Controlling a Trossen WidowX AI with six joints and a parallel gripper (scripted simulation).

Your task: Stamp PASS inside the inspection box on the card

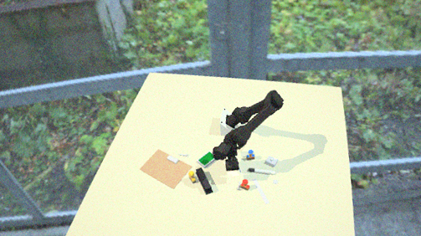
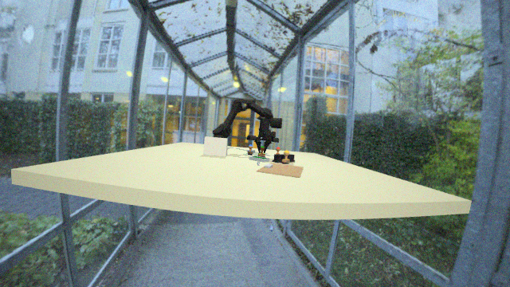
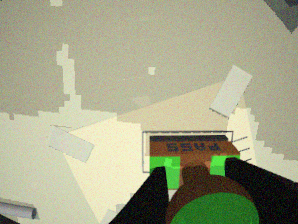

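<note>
The pale card is 10 mm ahead of my gripper tip, 10 mm to the left of it and 30 mm below it. From my gripper tip the other things lie so: green stamp (right at my gripper tip); then blue stamp (60 mm behind, 100 mm to the left, 10 mm below); then green ink pad (40 mm behind, 130 mm to the right, 20 mm below).
</note>
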